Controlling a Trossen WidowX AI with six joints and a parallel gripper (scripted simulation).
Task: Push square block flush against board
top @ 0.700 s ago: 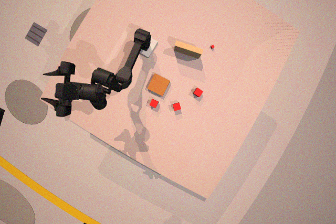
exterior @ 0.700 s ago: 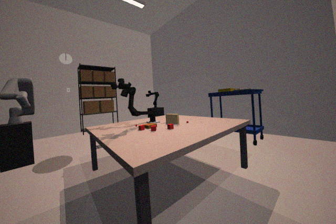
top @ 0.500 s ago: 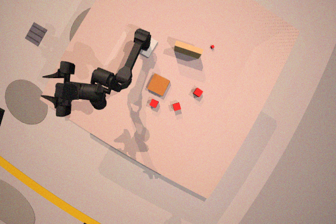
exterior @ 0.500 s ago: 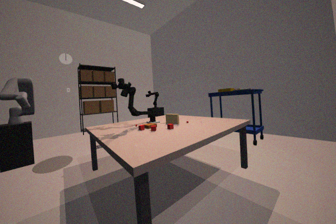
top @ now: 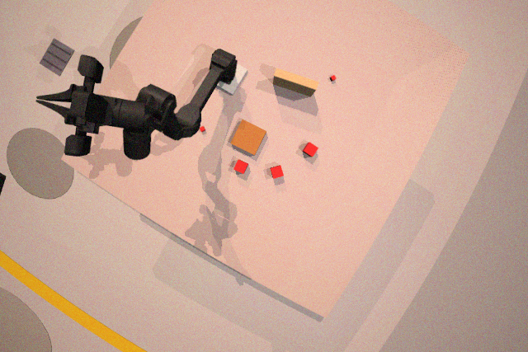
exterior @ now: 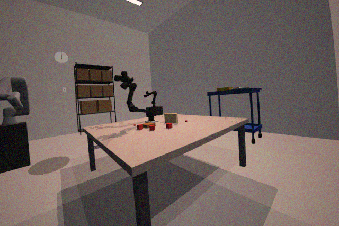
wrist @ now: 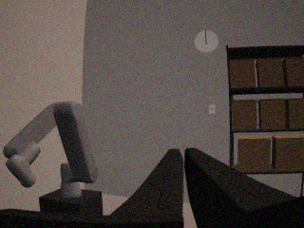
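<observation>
My gripper tip is 43 cm short of the board, 37 cm to the right of it and 49 cm above it. Also, from my gripper tip: square block (35 cm ahead, 11 cm to the left, 53 cm below).
</observation>
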